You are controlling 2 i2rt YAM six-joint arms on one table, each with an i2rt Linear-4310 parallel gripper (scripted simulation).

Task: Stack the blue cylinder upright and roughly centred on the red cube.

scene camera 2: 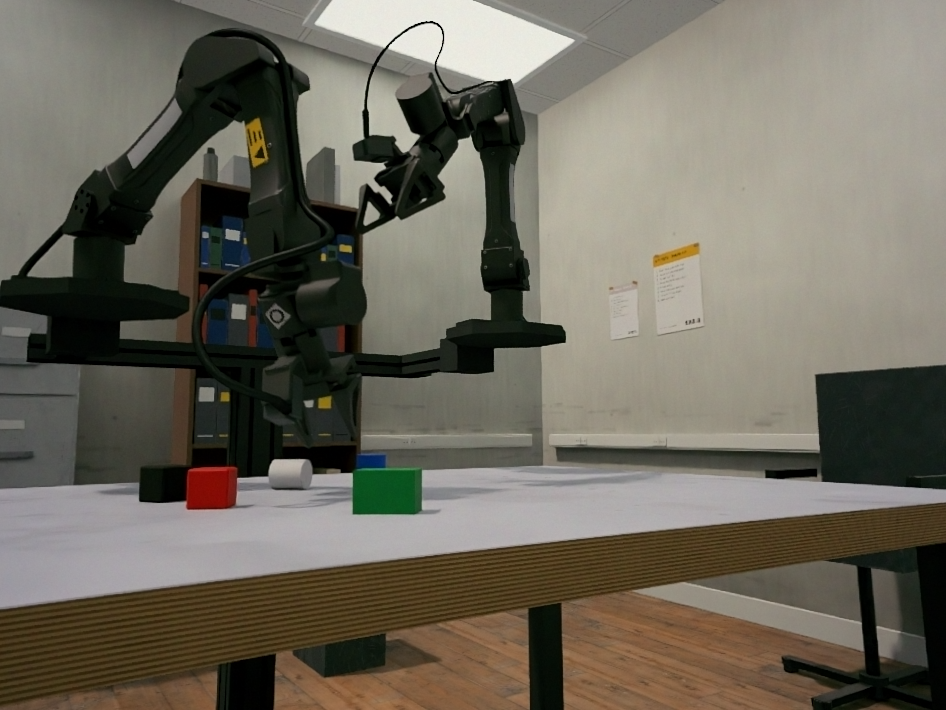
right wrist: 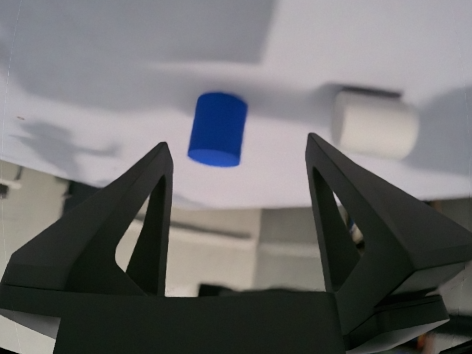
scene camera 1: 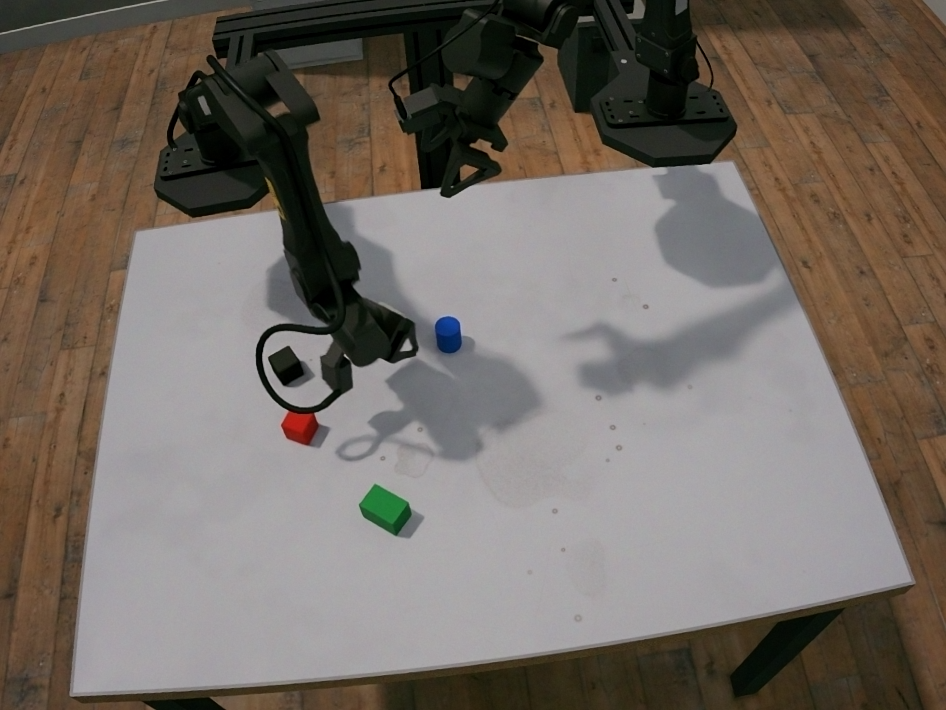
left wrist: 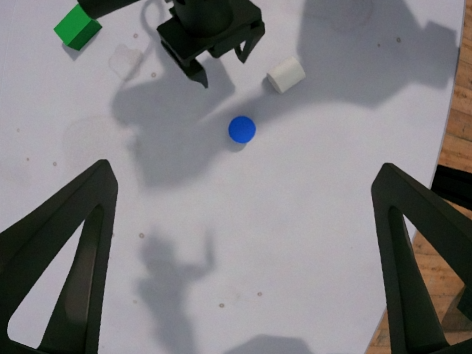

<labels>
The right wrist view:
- right gripper: 237,147
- blue cylinder: 218,137
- white cylinder: 369,122
</labels>
